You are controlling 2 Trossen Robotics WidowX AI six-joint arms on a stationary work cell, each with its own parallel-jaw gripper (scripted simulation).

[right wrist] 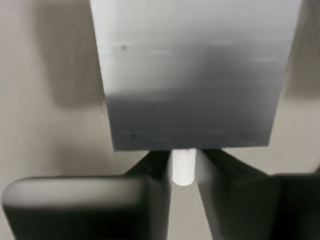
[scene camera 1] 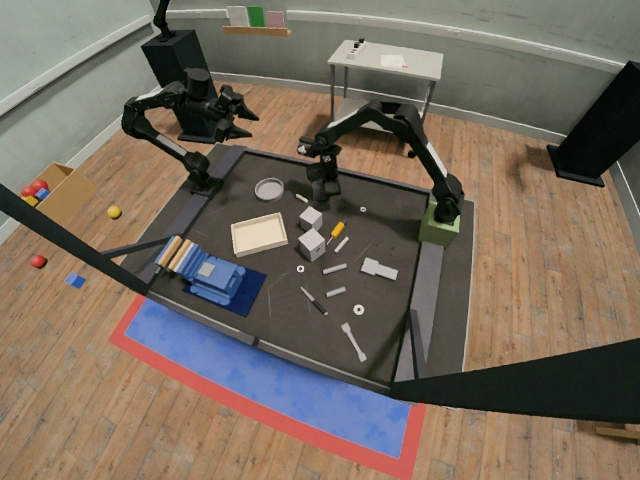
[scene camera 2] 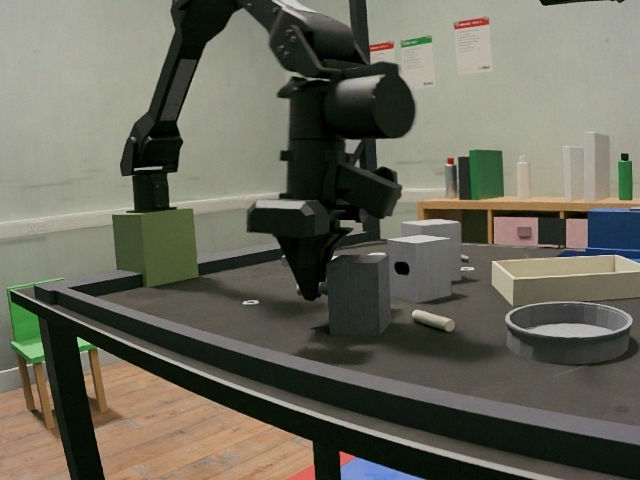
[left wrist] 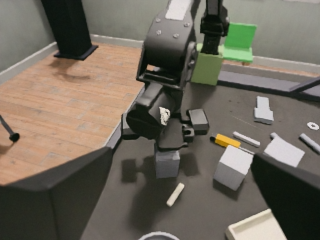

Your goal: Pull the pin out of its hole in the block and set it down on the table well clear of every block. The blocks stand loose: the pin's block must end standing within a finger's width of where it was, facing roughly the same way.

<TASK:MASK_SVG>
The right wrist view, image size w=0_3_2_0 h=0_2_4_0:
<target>my right gripper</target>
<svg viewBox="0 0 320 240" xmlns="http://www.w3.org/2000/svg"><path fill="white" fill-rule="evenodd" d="M173 150L149 151L138 163L122 175L38 176L22 178L9 184L2 192L1 206L14 240L167 240L173 181ZM196 150L194 173L212 240L320 240L320 173L275 173L270 175L237 159L222 149Z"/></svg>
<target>dark grey block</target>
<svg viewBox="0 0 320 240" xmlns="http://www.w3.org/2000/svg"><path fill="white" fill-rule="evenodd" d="M91 0L114 152L269 147L302 0Z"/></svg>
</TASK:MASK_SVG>
